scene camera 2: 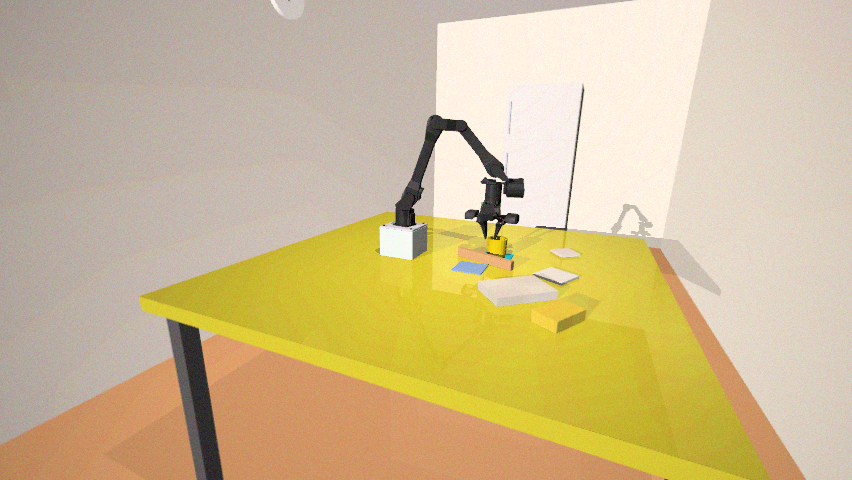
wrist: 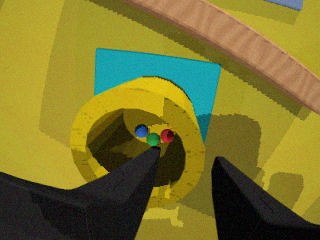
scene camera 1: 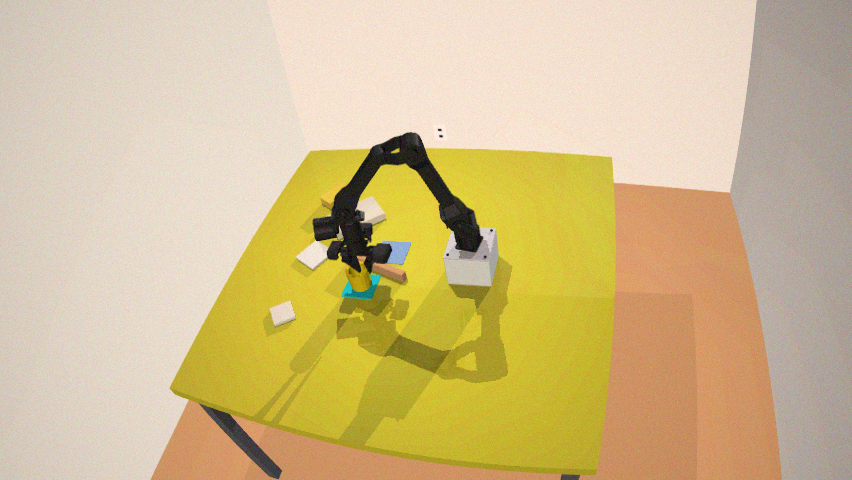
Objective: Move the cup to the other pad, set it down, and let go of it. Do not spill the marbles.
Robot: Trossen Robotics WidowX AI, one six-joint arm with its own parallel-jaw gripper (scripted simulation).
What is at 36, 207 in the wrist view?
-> My gripper.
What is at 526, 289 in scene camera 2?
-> A white slab.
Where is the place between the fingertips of my gripper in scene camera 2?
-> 490, 239
